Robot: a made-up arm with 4 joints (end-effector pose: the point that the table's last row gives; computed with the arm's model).
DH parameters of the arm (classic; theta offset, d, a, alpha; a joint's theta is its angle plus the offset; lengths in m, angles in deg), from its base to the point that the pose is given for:
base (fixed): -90 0.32 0.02 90
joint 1: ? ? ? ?
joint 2: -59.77 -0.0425 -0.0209 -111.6
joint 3: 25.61 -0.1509 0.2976 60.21
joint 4: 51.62 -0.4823 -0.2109 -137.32
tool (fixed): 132.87 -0.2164 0 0
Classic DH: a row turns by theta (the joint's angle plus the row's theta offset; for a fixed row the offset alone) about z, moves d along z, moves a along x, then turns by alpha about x.
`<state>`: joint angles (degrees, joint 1 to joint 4).
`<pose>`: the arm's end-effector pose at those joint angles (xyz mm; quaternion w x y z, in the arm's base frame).
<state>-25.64 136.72 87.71 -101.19</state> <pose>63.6 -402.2 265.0 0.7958 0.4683 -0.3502 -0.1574</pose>
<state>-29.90 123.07 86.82 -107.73</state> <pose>34.3 -394.6 352.6 0.8263 0.4106 -0.3554 -0.1492</pose>
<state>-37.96 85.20 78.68 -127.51</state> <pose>4.7 -278.9 609.1 0.8949 0.2218 -0.3838 -0.0506</pose>
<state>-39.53 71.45 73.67 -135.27</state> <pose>4.8 -195.0 686.2 0.9074 0.1444 -0.3942 0.0207</pose>
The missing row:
joint 1: -53.45 -0.1922 -0.0021 -141.81
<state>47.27 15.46 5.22 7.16</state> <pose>-241.0 241.9 710.8 0.2989 -0.5516 -0.6732 -0.3915</pose>
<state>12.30 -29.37 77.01 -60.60</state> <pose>419.6 365.7 473.8 0.1814 -0.9259 0.0173 -0.3310</pose>
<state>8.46 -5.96 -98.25 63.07</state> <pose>345.0 -416.1 826.1 0.8139 0.0076 -0.4503 -0.3672</pose>
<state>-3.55 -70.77 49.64 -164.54</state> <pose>187.4 379.1 -16.5 0.5139 -0.5345 0.5373 0.4020</pose>
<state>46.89 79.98 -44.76 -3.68</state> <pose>30.3 -498.3 633.9 0.5873 0.1249 -0.7847 -0.1543</pose>
